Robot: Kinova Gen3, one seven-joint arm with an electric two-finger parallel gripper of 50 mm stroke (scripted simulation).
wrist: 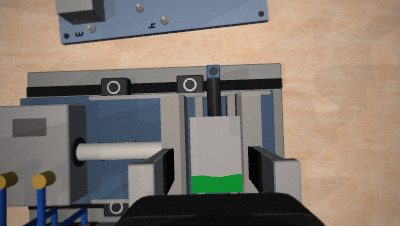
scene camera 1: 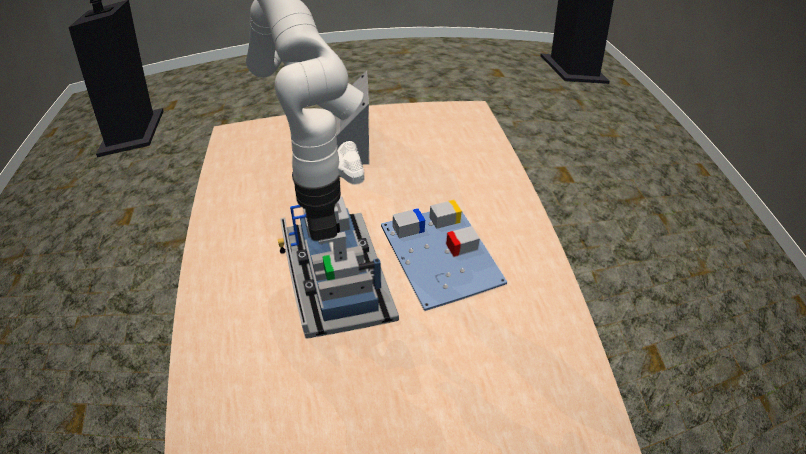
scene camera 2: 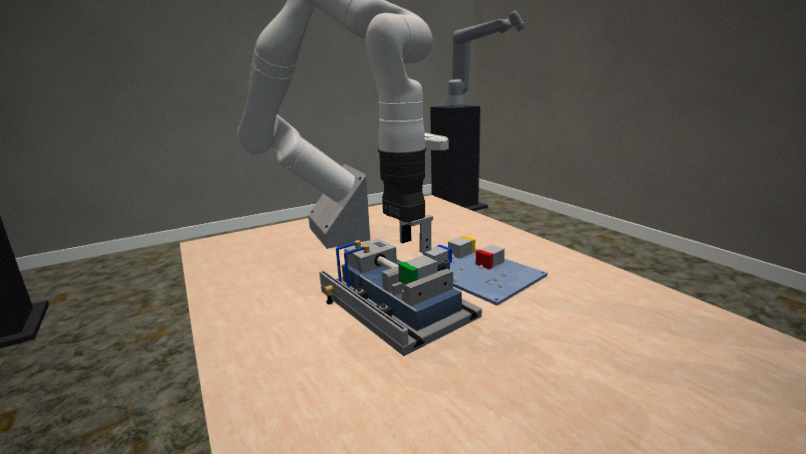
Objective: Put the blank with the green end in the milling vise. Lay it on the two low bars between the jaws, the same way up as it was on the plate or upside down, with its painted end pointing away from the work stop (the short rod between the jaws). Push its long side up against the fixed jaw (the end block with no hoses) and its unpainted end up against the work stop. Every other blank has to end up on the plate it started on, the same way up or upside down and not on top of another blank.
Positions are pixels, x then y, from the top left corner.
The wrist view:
my gripper: 211, 163
green-ended blank: 216, 165
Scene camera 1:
my gripper: 337, 248
blue-ended blank: 411, 222
red-ended blank: 465, 240
green-ended blank: 334, 270
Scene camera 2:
my gripper: 415, 246
green-ended blank: 409, 271
